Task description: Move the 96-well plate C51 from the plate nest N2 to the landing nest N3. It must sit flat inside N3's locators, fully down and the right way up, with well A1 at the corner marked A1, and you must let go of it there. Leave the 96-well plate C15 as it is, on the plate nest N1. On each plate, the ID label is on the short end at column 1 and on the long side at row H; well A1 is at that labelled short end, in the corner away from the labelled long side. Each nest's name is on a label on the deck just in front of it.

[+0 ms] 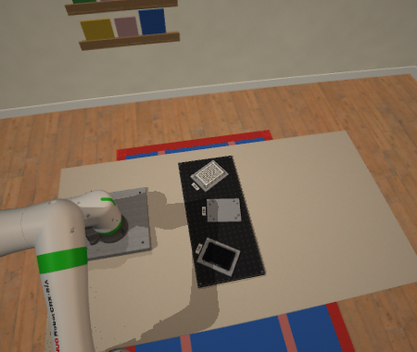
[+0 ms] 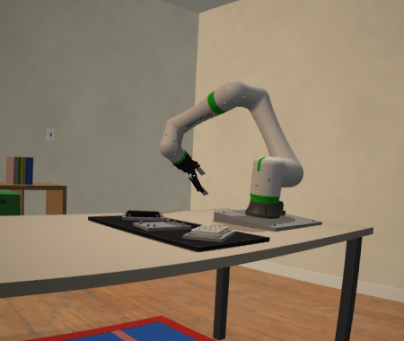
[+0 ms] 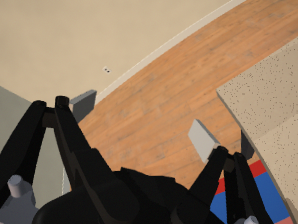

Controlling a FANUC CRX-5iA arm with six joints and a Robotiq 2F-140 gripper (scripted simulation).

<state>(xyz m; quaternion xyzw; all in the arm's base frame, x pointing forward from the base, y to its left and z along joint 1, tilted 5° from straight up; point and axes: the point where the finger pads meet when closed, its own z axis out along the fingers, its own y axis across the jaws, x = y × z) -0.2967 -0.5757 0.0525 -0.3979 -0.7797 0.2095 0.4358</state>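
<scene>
Now: hand 830 mm short of the white 96-well plate C51, 700 mm to the right of it and 100 mm above it. The rest, counted from my hand: landing nest N3: 820 mm ahead, 490 mm to the left, 110 mm below; N2 label: 740 mm ahead, 670 mm to the left, 120 mm below; black plate C15: 720 mm ahead, 290 mm to the left, 100 mm below.
</scene>
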